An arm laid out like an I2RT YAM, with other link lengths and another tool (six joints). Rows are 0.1 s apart.
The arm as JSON. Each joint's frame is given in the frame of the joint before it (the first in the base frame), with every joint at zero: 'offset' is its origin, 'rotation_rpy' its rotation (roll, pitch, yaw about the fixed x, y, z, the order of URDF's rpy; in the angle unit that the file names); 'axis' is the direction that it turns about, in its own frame. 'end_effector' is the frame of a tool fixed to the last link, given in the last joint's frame.
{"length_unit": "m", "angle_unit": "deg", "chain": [
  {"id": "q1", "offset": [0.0, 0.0, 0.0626], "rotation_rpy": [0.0, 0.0, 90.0], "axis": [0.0, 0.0, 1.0]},
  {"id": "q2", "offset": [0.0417, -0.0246, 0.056], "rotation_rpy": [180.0, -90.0, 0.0], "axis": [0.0, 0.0, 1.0]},
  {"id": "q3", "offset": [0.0, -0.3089, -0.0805], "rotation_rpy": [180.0, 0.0, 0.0], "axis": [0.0, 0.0, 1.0]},
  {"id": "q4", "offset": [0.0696, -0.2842, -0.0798], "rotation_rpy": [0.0, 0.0, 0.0], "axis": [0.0, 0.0, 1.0]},
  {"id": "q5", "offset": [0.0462, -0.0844, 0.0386], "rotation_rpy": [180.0, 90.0, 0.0], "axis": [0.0, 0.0, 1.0]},
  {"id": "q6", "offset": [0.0, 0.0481, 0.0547], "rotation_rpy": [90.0, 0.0, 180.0], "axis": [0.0, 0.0, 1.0]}
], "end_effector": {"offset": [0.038, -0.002, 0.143], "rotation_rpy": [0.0, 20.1, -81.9]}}
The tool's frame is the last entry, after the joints.
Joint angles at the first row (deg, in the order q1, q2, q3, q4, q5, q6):
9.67, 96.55, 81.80, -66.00, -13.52, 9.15
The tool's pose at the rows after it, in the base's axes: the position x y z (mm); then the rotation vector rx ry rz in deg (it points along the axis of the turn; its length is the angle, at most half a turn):
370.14, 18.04, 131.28, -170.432, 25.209, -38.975
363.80, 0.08, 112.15, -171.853, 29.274, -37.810
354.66, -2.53, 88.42, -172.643, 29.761, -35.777
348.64, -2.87, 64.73, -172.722, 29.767, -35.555
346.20, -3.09, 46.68, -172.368, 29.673, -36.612
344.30, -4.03, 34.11, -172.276, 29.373, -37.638
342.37, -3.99, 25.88, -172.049, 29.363, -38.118
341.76, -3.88, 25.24, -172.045, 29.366, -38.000
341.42, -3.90, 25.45, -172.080, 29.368, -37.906
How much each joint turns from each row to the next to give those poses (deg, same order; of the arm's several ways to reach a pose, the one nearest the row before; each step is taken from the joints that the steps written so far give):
-3.89, 0.00, -2.23, -0.11, 8.85, 4.41
-2.23, 0.24, -3.50, 2.45, 0.94, 0.42
-0.30, 0.31, -4.32, 3.19, 0.05, -0.02
0.00, 0.11, -4.66, 4.61, 0.00, 0.00
0.00, 0.00, -3.74, 4.46, 0.02, -0.05
0.00, 0.00, -2.69, 3.30, 0.24, -0.17
0.00, 0.00, -1.77, 2.12, -0.04, 0.00
0.00, 0.00, -0.13, 0.07, -0.05, 0.00
0.00, -0.02, 0.02, -0.11, 0.00, 0.00

